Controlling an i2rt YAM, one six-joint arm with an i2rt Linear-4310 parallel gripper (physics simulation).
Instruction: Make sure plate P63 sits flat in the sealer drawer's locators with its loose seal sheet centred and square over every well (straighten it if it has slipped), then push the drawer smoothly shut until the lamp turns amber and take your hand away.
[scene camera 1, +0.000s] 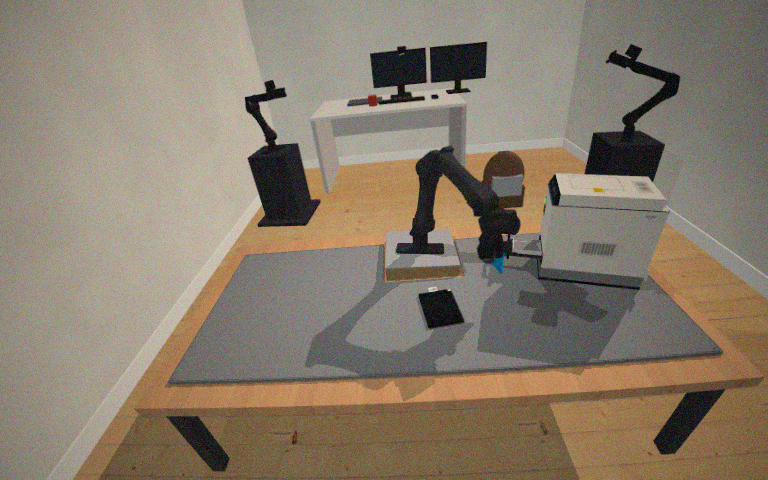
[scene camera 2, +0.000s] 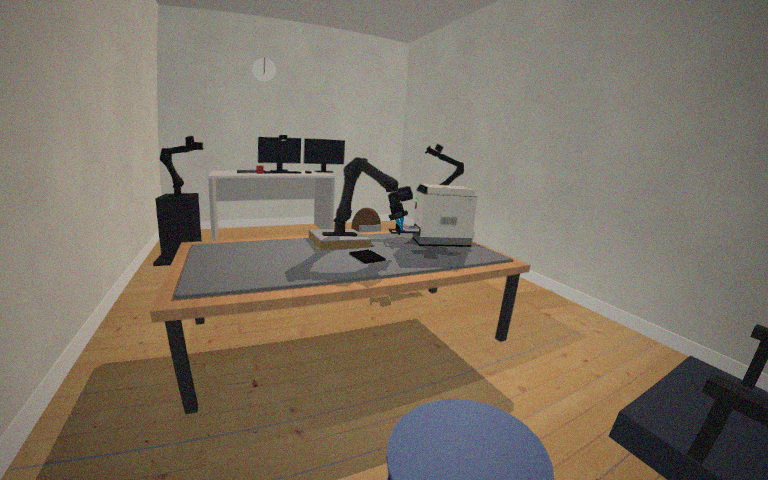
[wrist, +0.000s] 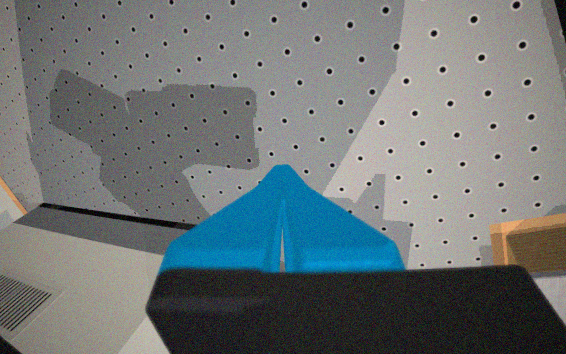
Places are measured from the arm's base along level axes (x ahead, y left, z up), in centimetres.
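Pixels of known places: gripper, fingertip midpoint: (scene camera 1: 501, 272) (scene camera 2: 402, 231) (wrist: 282, 177); arm's base, link origin: (scene camera 1: 420, 249) (scene camera 2: 339, 234).
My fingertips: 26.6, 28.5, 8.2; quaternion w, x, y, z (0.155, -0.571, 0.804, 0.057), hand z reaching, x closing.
Note:
Ahead of a thing's pixels: the offset from my fingertips to its top centre, as dx, dy, dz. "pt": to the spot under its first point. Level surfaces: height alone.
The white sealer @(-16.7, +34.9, +23.1) (scene camera 1: 603, 237) (scene camera 2: 446, 215) (wrist: 90, 280) stands at the right of the table; its lamp @(-27.1, +19.7, +13.7) (scene camera 1: 545, 200) (scene camera 2: 416, 200) shows green. Its drawer (scene camera 1: 526, 245) (scene camera 2: 410, 230) sticks out on the side facing the arm. My gripper (scene camera 1: 498, 266) (scene camera 2: 399, 224) (wrist: 282, 177) points down with its blue fingers shut and empty. It is beside the drawer's outer end, on the scene cameras' side in scene camera 1. Plate P63 and its seal sheet cannot be made out; the arm partly hides the drawer, and the wrist view shows mat beneath the fingertips.
A black flat pad @(pt +5.8, -20.6, -11.1) (scene camera 1: 440, 308) (scene camera 2: 367, 256) lies on the grey perforated mat @(dz -12.3) (scene camera 1: 271, 316) (scene camera 2: 226, 266) (wrist: 320, 100). The arm's base block (scene camera 1: 421, 273) (scene camera 2: 345, 243) (wrist: 535, 247) stands left of the drawer. A brown rounded object (scene camera 1: 504, 164) (scene camera 2: 366, 216) is behind.

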